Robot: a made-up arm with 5 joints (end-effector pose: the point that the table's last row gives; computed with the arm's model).
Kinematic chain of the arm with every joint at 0, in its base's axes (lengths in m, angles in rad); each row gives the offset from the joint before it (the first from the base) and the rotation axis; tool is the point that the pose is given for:
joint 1: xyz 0 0 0.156 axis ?
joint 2: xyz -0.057 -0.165 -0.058 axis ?
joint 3: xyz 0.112 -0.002 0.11 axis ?
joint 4: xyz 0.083 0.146 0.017 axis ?
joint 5: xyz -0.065 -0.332 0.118 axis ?
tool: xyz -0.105 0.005 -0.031
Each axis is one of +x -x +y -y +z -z.
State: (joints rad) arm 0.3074 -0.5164 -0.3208 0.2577 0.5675
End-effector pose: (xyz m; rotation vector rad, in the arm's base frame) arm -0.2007 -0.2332 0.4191 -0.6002 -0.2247 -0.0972
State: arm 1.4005 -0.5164 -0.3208 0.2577 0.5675
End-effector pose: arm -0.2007 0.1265 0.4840 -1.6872 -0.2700 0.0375
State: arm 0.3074 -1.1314 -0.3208 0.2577 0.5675
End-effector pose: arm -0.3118 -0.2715 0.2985 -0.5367 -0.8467 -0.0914
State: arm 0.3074 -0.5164 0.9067 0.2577 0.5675
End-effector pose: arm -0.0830 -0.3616 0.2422 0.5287 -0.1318 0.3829
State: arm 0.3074 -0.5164 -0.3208 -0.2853 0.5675
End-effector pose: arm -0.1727 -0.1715 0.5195 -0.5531 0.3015 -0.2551
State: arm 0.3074 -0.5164 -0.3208 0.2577 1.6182
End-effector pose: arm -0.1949 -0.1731 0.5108 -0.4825 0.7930 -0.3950
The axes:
joint 1: -x
joint 2: +y
joint 3: +x
joint 4: -y
joint 5: +y

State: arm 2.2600 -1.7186 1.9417 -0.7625 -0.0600
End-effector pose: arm 0.0506 0.2464 0.3155 -0.7878 1.4224 1.4140
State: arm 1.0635 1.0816 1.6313 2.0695 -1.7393
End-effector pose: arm -0.0317 -0.2952 0.1623 1.5784 2.3261 0.1784
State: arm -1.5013 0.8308 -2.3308 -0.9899 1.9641
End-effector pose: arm 0.2660 0.2501 0.2314 -1.1445 2.2772 -0.9196
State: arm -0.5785 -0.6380 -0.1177 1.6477 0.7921
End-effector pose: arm -0.0130 -0.2754 -0.0900 0.3382 -1.4413 -0.4142
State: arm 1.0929 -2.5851 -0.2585 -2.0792 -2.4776
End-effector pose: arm -0.3205 -0.1793 0.4635 -0.2804 -2.7768 1.2774
